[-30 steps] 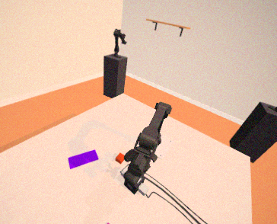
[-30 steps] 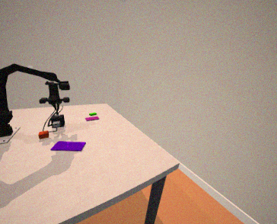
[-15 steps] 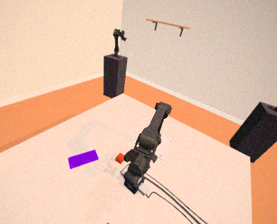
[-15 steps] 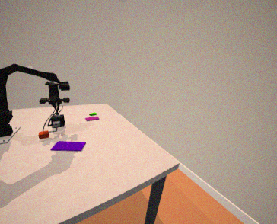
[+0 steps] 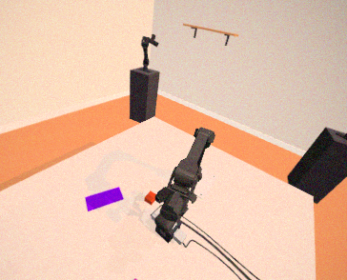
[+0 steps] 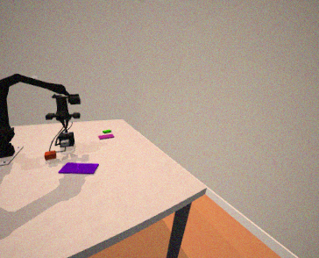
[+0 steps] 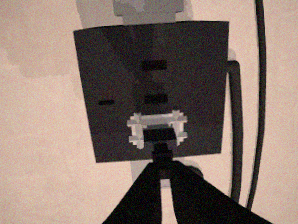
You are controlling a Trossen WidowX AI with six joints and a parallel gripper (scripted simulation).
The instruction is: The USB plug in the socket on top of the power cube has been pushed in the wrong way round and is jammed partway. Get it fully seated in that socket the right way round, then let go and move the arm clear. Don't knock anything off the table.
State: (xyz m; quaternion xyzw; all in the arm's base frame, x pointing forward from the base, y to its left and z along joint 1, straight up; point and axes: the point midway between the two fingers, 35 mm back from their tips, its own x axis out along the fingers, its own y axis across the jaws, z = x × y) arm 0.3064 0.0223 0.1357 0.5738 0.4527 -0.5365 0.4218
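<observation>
The dark USB plug lies 20 mm below my gripper tip. The rest, counted from my gripper tip: magenta piece 260 mm ahead, 20 mm to the right, 100 mm below; then small orange block 100 mm behind, 160 mm to the right, 90 mm below; then pale-rimmed socket 40 mm below.
</observation>
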